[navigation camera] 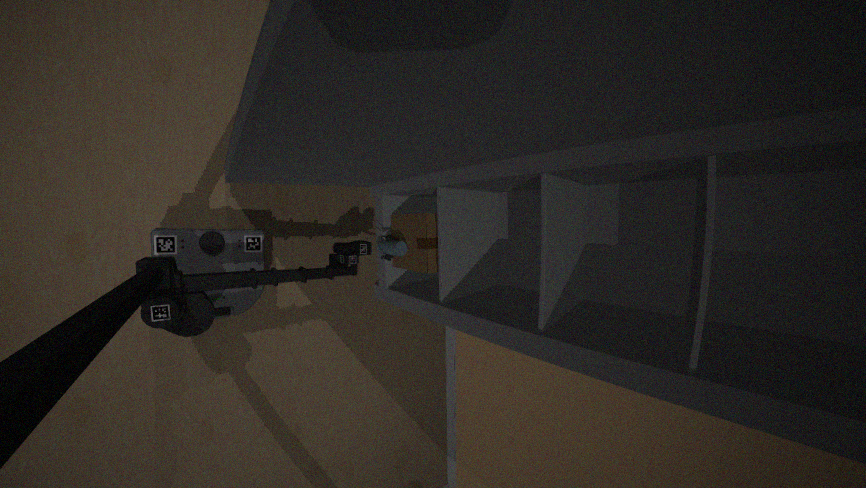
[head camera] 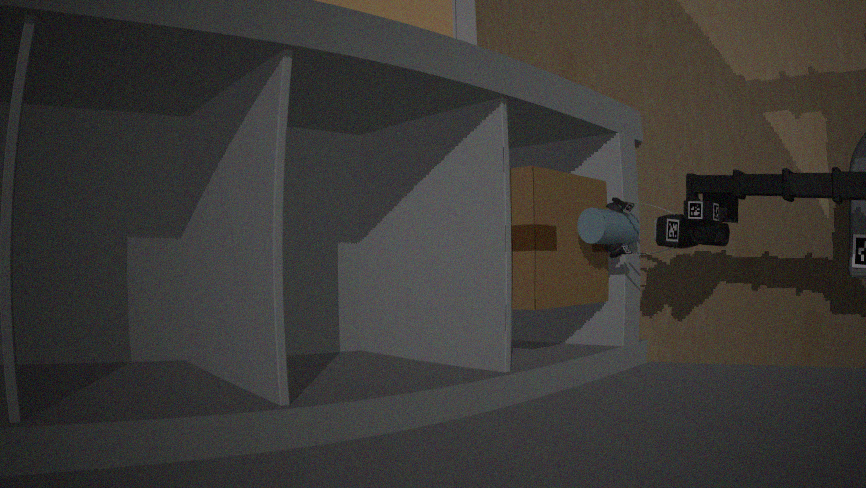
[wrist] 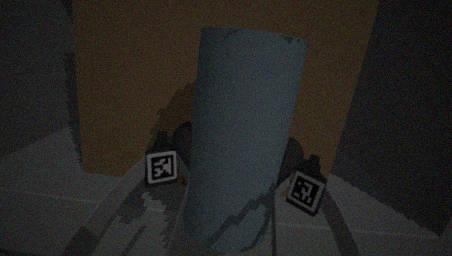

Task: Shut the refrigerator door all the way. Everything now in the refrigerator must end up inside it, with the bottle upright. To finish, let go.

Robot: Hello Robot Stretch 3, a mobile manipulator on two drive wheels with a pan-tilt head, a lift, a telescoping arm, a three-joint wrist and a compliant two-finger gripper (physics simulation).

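Places are measured from the robot's base along level axes (x ahead, y left, z up), in centimetres.
Pixels of known places: robot's base, link origin: (navigation camera: 212, 241).
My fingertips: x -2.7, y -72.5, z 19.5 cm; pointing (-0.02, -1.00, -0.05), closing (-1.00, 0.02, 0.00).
Ahead of a thing's pixels: the offset from my fingertips to its top centre. "spot": to the spot under its first point.
The refrigerator (head camera: 545, 75) (navigation camera: 575, 353) stands with its door (head camera: 545, 436) (navigation camera: 424, 109) wide open. A brown box @(dz +20.2, dx +4.2, dy -23.1 cm) (head camera: 563, 278) (navigation camera: 412, 261) (wrist: 135, 60) stands in its lowest compartment. The bottle @(dz +8.6, dx +0.0, dy +1.7 cm) (head camera: 599, 226) (navigation camera: 397, 247) (wrist: 250, 100), a plain light blue cylinder, is roughly upright in front of the box, at the compartment's front edge. My gripper (head camera: 621, 227) (navigation camera: 387, 247) (wrist: 237, 147) is shut on the bottle, one finger on each side. The bottle's foot is at the bottom edge of the wrist view; whether it rests on the compartment floor I cannot tell.
My arm (head camera: 763, 184) (navigation camera: 290, 274) reaches low from my base (navigation camera: 190, 255) to the refrigerator's front. Shelves @(spot: dz +72.5, dx +1.0, dy -1.3 cm) (head camera: 281, 212) (navigation camera: 543, 254) divide the refrigerator above the box. The open door stands on one side; a tan panel with a grey edge (navigation camera: 450, 394) adjoins the other side.
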